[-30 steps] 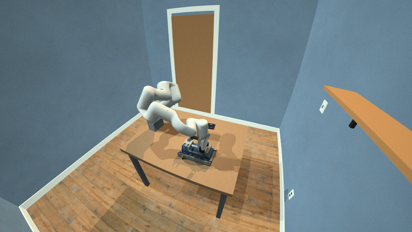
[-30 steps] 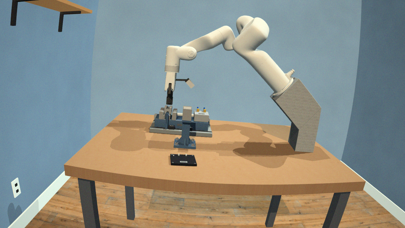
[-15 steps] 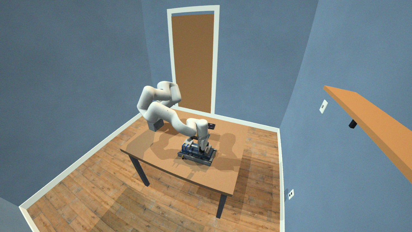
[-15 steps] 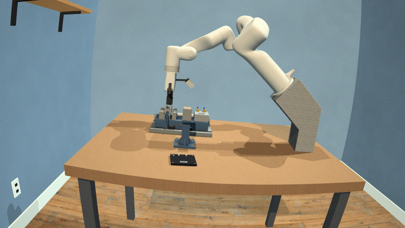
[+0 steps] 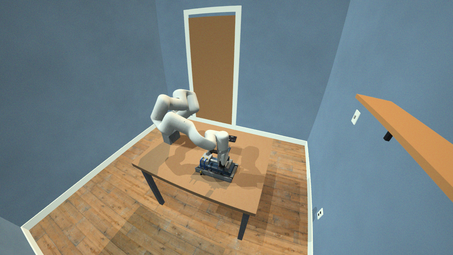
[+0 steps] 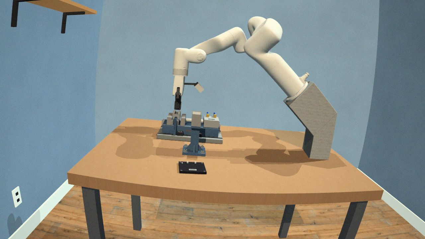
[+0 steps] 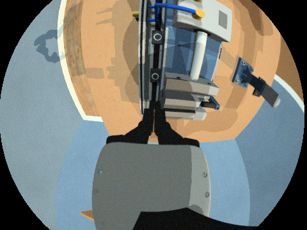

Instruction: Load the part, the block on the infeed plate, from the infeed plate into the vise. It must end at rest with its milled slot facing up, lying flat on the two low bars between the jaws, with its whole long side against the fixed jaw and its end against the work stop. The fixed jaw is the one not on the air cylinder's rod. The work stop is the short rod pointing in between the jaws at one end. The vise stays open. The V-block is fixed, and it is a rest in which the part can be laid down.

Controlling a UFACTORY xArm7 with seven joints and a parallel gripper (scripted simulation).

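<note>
Right now my hand is 50 mm to the right of the grey block and 30 mm above it. From my hand the other things lie so: fixed jaw: 30 mm ahead, 60 mm to the left, 50 mm below; then moving jaw: 30 mm behind, 70 mm to the left, 50 mm below; then work stop: 10 mm ahead, 110 mm to the left, 40 mm below.
</note>
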